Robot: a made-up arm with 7 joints. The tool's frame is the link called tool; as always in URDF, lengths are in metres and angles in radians. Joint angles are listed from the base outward.
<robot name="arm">
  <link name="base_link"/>
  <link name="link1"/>
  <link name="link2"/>
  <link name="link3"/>
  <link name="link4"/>
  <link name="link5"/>
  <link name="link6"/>
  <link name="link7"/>
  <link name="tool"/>
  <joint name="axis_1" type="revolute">
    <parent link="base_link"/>
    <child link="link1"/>
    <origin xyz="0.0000 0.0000 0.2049" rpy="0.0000 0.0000 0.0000"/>
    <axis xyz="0 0 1"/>
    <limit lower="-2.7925" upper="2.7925"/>
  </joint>
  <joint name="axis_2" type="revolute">
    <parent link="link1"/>
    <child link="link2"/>
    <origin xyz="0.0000 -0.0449 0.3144" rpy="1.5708 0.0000 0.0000"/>
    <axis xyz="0 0 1"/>
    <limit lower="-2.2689" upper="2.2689"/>
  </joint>
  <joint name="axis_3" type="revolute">
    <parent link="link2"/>
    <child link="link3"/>
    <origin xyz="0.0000 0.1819 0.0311" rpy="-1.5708 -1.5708 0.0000"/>
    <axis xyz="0 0 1"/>
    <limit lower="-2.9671" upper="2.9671"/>
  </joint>
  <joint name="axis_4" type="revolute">
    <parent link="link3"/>
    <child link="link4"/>
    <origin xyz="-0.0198 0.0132 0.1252" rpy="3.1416 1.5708 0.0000"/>
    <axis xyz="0 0 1"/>
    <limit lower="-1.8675" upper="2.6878"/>
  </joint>
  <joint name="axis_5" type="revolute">
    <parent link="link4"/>
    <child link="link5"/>
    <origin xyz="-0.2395 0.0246 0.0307" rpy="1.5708 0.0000 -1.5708"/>
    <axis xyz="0 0 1"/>
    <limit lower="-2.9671" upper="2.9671"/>
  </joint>
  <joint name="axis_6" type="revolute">
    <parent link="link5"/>
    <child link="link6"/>
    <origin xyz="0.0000 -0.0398 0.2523" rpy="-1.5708 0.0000 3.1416"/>
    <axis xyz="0 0 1"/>
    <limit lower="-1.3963" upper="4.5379"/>
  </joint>
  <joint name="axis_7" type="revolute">
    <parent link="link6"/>
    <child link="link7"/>
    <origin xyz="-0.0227 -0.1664 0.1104" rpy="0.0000 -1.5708 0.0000"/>
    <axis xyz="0 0 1"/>
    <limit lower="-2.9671" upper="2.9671"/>
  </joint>
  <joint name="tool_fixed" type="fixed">
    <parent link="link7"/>
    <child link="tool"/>
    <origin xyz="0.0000 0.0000 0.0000" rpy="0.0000 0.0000 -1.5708"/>
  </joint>
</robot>
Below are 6 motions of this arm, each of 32 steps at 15 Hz.
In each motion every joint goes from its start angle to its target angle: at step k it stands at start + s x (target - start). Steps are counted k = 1, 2, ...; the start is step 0. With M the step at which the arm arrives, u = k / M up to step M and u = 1 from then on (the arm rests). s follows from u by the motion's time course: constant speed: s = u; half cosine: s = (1 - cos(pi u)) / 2; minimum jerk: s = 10 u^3 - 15 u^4 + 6 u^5.
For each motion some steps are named. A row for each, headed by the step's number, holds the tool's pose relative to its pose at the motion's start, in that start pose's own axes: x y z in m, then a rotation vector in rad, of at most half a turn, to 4 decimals.
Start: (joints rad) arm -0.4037 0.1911 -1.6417 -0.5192 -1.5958 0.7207 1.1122
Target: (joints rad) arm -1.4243 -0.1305 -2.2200 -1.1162 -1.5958 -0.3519 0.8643
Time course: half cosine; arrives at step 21
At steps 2, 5, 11, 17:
2: 0.0112 -0.0032 -0.0144 -0.0152 0.0288 -0.0089
5: 0.0595 -0.0181 -0.0952 -0.0874 0.1716 -0.0404
11: 0.0857 -0.0365 -0.4670 -0.2549 0.6379 0.0037
17: -0.1141 0.0499 -0.7827 -0.2137 0.9399 0.1607

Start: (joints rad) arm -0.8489 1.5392 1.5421 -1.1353 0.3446 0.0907 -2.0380
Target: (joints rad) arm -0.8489 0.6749 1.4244 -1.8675 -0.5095 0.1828 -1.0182
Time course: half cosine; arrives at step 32
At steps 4, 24, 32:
4: -0.0090 -0.0022 -0.0306 -0.0010 -0.0716 0.0331
24: 0.2187 -0.0457 -0.5019 -0.6002 -1.4929 0.4939
32: 0.3073 -0.0555 -0.5159 -0.8221 -1.6843 0.4744

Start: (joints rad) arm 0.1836 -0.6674 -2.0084 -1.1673 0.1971 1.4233 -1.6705
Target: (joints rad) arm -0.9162 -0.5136 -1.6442 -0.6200 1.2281 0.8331 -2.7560
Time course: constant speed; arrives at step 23
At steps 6, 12, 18, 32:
6: 0.0161 -0.2464 0.0157 0.4646 0.1899 -0.0562
12: 0.0204 -0.4901 -0.0684 0.8776 0.4339 -0.1092
18: -0.0097 -0.6840 -0.2362 1.2188 0.7007 -0.1218
32: -0.0683 -0.7836 -0.4110 1.4372 0.9125 -0.0880

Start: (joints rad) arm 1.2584 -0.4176 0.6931 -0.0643 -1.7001 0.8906 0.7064
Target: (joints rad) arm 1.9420 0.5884 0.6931 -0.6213 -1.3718 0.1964 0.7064
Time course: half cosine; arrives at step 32
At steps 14, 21, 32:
14: 0.1741 0.4001 -0.1411 -0.0446 -0.0238 0.6787
21: 0.0443 0.7721 -0.1935 0.0282 -0.1636 1.2698
32: -0.2131 0.9818 -0.1948 0.1578 -0.3120 1.7308

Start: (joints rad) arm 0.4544 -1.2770 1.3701 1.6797 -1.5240 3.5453 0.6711
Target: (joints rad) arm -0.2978 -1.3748 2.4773 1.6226 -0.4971 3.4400 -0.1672
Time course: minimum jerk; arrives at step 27
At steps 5, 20, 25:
5: 0.0135 -0.0039 0.0108 -0.0053 0.0548 -0.0904
20: 0.1817 -0.1786 0.2527 -0.2270 1.1122 -1.1274
25: 0.1880 -0.2168 0.2898 -0.2731 1.2389 -1.1584

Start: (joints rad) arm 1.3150 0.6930 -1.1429 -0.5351 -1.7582 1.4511 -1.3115
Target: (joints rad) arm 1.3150 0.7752 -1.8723 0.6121 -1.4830 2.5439 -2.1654
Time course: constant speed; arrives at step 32
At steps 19, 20, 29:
19: 0.3447 -0.0828 -0.1297 -0.7348 0.7254 -0.6123
20: 0.3562 -0.0957 -0.1373 -0.7696 0.7590 -0.6296
29: 0.4221 -0.2351 -0.2005 -1.0452 1.0300 -0.7068

